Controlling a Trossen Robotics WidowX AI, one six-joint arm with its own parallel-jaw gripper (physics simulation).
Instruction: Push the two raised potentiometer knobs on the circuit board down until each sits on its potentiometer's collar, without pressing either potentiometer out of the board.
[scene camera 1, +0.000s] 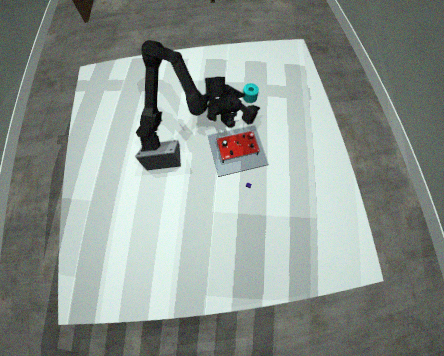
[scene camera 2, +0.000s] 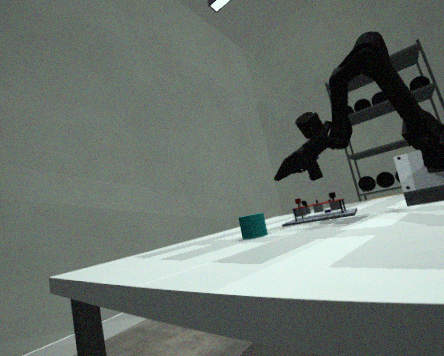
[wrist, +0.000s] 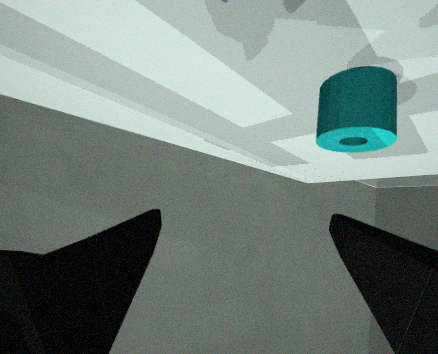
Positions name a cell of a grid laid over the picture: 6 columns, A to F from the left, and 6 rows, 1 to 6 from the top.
My gripper (scene camera 2: D4) is open, holding nothing. Also in view: a teal cylinder with centre hole (wrist: E2).
My gripper is seen too in scene camera 1 (scene camera 1: D2) and in the wrist view (wrist: D4).
